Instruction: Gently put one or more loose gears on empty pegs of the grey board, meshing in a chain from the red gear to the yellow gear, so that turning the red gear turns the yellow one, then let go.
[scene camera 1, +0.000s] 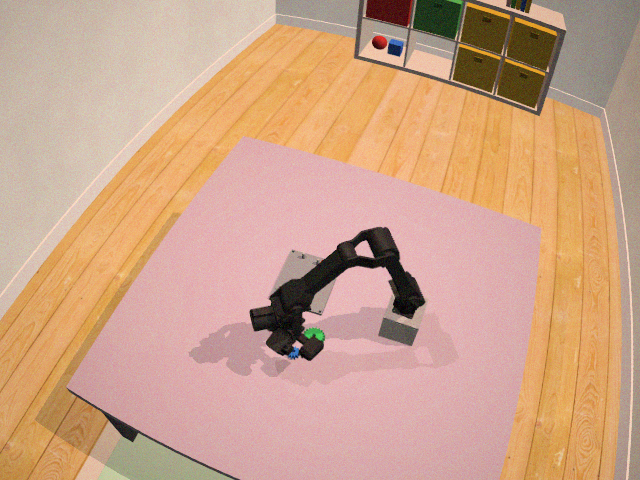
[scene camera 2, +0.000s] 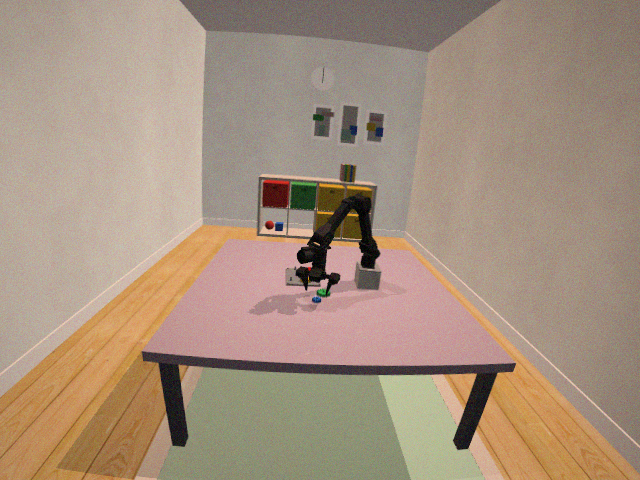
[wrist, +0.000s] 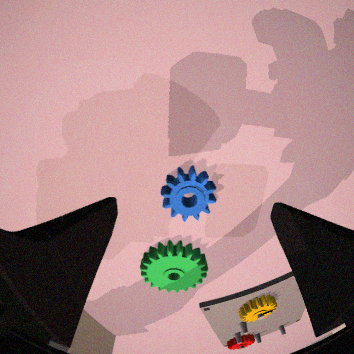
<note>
My gripper (scene camera 1: 290, 347) is open and holds nothing. Also in view: a blue gear (wrist: 202, 188). On the table rests a green gear (wrist: 172, 267). Further things: a grey board (scene camera 1: 295, 267).
My gripper also shows in the wrist view (wrist: 198, 208). The grey board also shows in the wrist view (wrist: 221, 313).
</note>
